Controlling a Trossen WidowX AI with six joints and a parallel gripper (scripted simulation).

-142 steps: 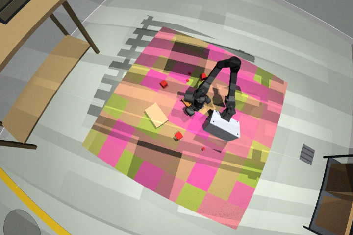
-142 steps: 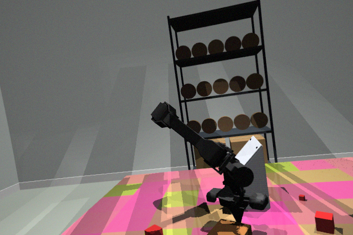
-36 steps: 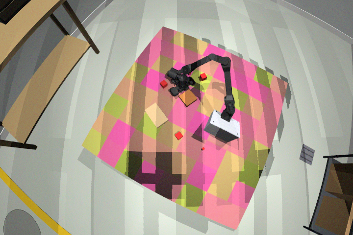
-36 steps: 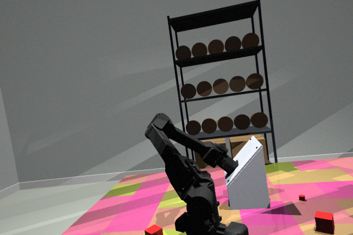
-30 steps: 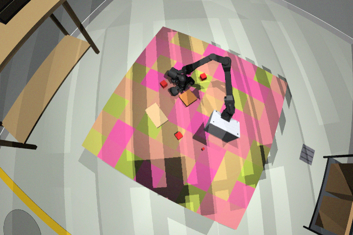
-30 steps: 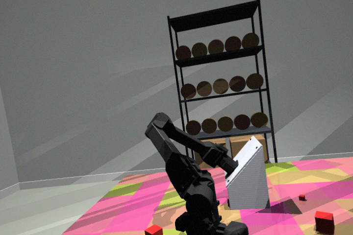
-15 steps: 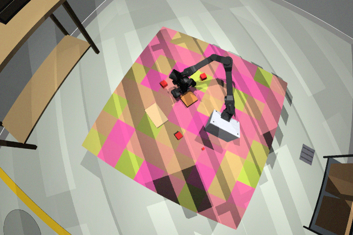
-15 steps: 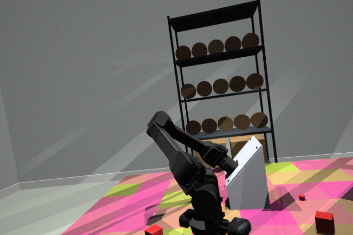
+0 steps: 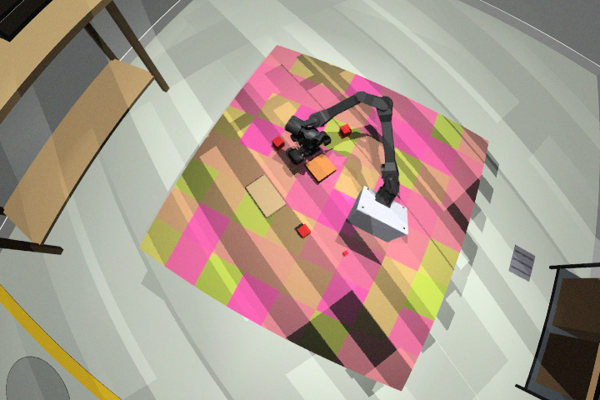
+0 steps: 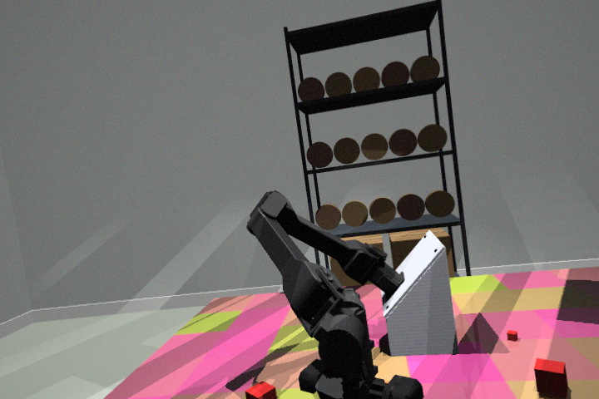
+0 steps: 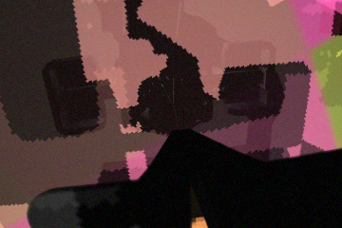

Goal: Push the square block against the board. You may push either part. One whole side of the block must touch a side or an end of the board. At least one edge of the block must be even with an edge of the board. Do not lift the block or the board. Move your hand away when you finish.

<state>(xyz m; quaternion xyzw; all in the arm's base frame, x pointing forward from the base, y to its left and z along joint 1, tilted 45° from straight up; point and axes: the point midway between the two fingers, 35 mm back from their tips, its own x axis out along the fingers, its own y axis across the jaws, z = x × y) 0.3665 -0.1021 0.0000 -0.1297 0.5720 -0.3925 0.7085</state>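
Now: gripper tip 7 cm past the square block, 3 cm to the right of it and 1 cm below it. From my gripper tip the other things lie so: tan board: 26 cm to the left, 7 cm ahead, 1 cm above.
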